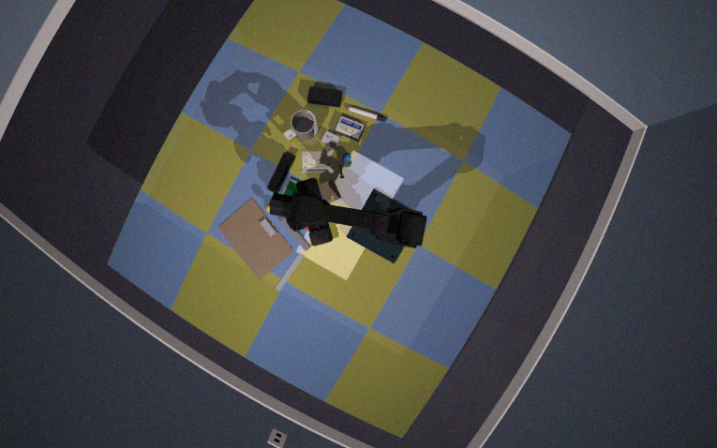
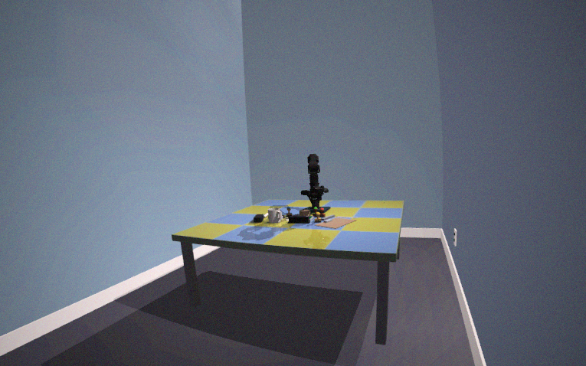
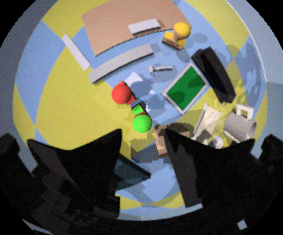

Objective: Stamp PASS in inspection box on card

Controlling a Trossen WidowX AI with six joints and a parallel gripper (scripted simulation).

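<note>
The green-knobbed stamp is 70 mm below my gripper tip. Round my gripper tip: green ink pad 100 mm ahead, 10 mm to the right, 90 mm below; red-knobbed stamp 50 mm to the left, 70 mm below; yellow-knob stamp 140 mm ahead, 80 mm to the left, 70 mm below.
</note>
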